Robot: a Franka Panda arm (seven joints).
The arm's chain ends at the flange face. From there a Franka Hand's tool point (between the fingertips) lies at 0.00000 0.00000 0.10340 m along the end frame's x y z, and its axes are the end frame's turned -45 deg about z.
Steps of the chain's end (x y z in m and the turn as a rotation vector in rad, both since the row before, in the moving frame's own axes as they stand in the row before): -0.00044 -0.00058 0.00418 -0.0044 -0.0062 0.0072; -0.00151 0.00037 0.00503 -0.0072 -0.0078 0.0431; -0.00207 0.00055 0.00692 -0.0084 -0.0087 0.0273; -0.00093 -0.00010 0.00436 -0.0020 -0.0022 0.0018; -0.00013 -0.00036 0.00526 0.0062 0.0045 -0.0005; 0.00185 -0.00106 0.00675 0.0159 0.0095 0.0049; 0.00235 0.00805 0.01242 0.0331 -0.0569 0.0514; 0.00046 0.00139 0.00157 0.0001 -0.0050 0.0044
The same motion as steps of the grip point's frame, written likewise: -0.00068 -0.00086 0.00418 0.0013 -0.0075 0.0072; -0.00242 -0.00087 0.00502 0.0004 -0.0106 0.0431; -0.00310 -0.00111 0.00691 0.0002 -0.0121 0.0273; -0.00089 -0.00074 0.00436 0.0001 -0.0030 0.0018; 0.00094 -0.00047 0.00526 0.0012 0.0076 -0.0005; 0.00392 0.00010 0.00673 0.0045 0.0180 0.0049; -0.00560 0.00074 0.01220 0.0636 -0.0168 0.0514; -0.00102 0.00093 0.00157 0.0036 -0.0035 0.0044
